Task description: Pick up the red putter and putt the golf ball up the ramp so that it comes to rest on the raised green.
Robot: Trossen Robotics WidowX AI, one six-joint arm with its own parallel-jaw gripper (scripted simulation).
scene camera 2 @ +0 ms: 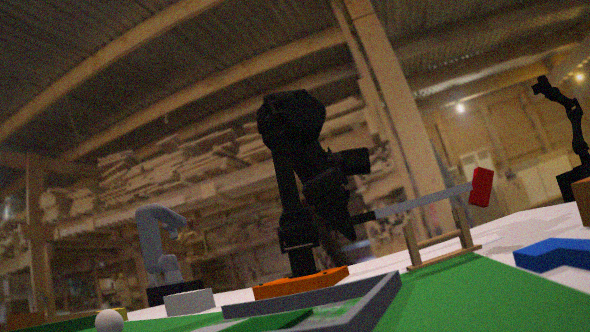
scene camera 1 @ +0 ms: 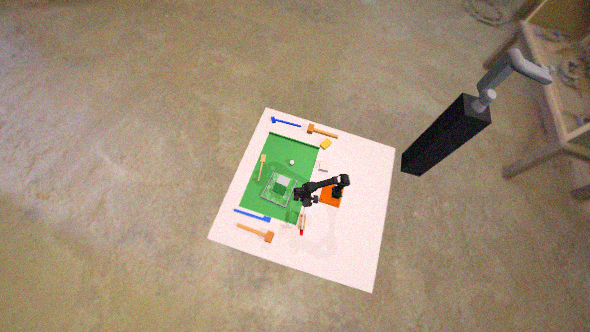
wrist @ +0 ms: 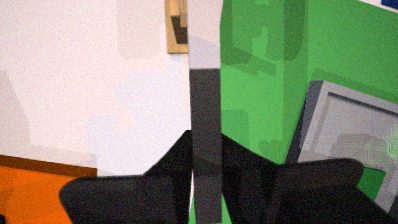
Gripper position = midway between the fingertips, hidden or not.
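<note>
A green mat (scene camera 2: 471,285) is there for me to see, and it appears in scene camera 1 (scene camera 1: 279,151) and in the wrist view (wrist: 267,61) too. I also see a wooden stand (scene camera 2: 463,232). As for my gripper (scene camera 2: 354,240), which I find in the wrist view (wrist: 200,135) as well, it is holding a red putter.
</note>
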